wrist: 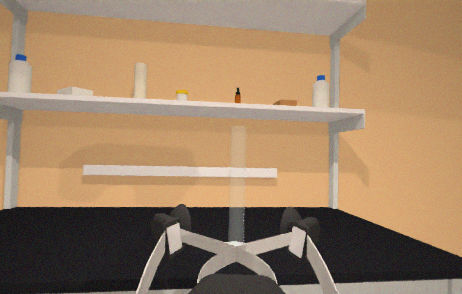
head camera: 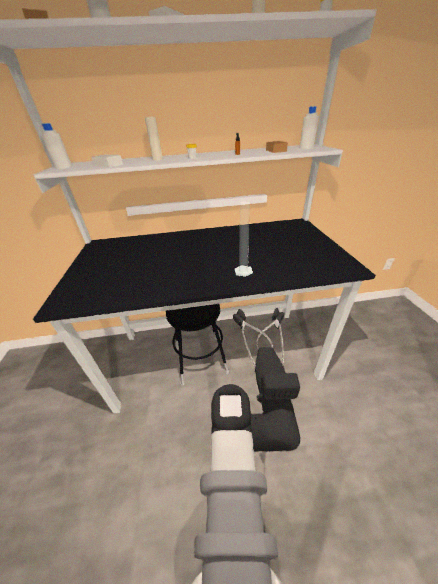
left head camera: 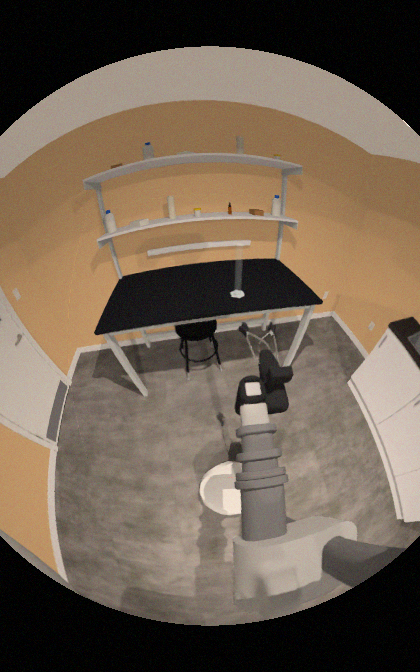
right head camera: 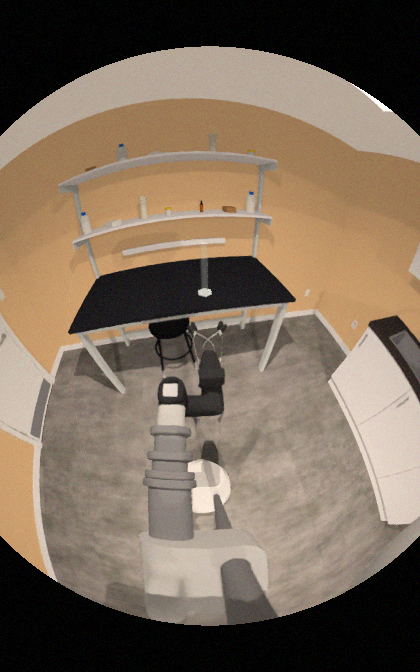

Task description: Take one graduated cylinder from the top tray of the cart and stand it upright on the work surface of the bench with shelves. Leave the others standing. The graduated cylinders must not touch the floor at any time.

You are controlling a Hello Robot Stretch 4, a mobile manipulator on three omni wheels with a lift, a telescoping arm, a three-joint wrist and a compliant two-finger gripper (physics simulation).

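Places are measured from the robot's base along level axes (x ahead, y left, z up), in centimetres.
Pixels of known places: gripper, fingertip midpoint: (wrist: 235, 222) (head camera: 257, 310).
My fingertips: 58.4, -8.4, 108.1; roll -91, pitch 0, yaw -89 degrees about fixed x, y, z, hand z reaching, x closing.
Observation:
For each thing: its top centre in the pictures, then the offset to it from my fingertips, as dx, dy, dz. Level surfaces: height alone.
- clear graduated cylinder, top centre: (wrist: 238, 126) (head camera: 244, 203) +50.5, -0.3, +14.1
- black work surface, surface height: dz -19.5
- black stool, top centre: (head camera: 192, 306) +65.3, +31.0, -54.9
A clear graduated cylinder (head camera: 244, 240) (left head camera: 238, 270) (right head camera: 204, 267) (wrist: 237, 190) stands upright on its pale foot on the black work surface (head camera: 150, 270) (left head camera: 160, 300) (right head camera: 140, 300) (wrist: 90, 245) of the bench with shelves, right of the middle. My gripper (head camera: 259, 317) (left head camera: 257, 330) (right head camera: 208, 329) (wrist: 235, 222) is open, with its two dark fingertips wide apart and nothing between them. It is in front of the bench's front edge, apart from the cylinder. In the wrist view the cylinder shows behind the gap between the fingers. The cart and the other cylinders do not show.
Two shelves above the bench hold bottles, jars and boxes; the lower shelf (head camera: 200, 161) (wrist: 200, 107) is behind the cylinder. A black stool (head camera: 193, 317) (left head camera: 196, 331) stands under the bench's front. White cabinets (left head camera: 395, 390) (right head camera: 375, 395) stand at the right, and a door (left head camera: 25, 380) at the left.

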